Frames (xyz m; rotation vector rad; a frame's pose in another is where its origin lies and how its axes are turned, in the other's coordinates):
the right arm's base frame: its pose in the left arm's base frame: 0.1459 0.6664 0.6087 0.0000 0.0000 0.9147
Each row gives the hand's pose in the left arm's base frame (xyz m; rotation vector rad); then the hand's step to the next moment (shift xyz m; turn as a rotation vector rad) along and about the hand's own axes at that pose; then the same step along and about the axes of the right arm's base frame.
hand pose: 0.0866 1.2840 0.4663 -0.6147 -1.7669 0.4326
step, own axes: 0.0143 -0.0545 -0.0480 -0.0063 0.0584 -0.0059
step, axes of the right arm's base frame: -0.0080 -0.0481 0.0557 0.0444 0.0119 -0.0370
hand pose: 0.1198 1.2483 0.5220 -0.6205 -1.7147 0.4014
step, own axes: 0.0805 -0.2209 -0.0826 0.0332 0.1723 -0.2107
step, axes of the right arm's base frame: -0.0893 -0.1021 0.2090 0.2558 -0.0960 -0.0237
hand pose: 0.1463 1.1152 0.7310 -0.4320 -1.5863 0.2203
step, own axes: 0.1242 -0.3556 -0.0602 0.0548 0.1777 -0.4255
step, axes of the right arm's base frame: -0.2164 -0.1774 0.2592 0.3759 -0.2725 0.0087
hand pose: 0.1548 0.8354 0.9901 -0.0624 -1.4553 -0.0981
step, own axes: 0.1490 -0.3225 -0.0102 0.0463 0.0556 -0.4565
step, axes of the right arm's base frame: -0.2626 -0.1934 0.1413 0.2877 -0.3617 -0.0054
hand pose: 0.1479 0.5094 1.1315 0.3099 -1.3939 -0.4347
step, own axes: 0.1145 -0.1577 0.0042 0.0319 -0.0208 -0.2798
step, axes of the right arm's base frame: -0.1577 -0.1110 0.0287 0.1332 -0.2477 -0.0253
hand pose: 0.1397 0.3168 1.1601 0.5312 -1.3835 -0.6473
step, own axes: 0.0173 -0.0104 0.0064 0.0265 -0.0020 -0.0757
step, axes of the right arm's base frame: -0.0191 -0.0068 0.0060 0.0292 -0.0742 0.0084
